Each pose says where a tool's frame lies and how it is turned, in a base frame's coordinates. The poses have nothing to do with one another.
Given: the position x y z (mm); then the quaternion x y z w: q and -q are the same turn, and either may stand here.
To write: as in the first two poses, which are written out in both.
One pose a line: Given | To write
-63 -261 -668 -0.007 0.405 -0.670 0.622 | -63 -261 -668 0.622 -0.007 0.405 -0.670
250 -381 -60 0.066 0.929 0.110 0.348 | 250 -381 -60 0.348 0.066 0.929 0.110
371 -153 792 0.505 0.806 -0.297 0.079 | 371 -153 792 0.079 0.505 0.806 -0.297
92 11 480 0.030 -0.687 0.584 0.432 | 92 11 480 0.432 0.030 -0.687 0.584
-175 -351 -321 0.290 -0.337 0.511 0.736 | -175 -351 -321 0.736 0.290 -0.337 0.511
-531 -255 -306 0.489 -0.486 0.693 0.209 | -531 -255 -306 0.209 0.489 -0.486 0.693
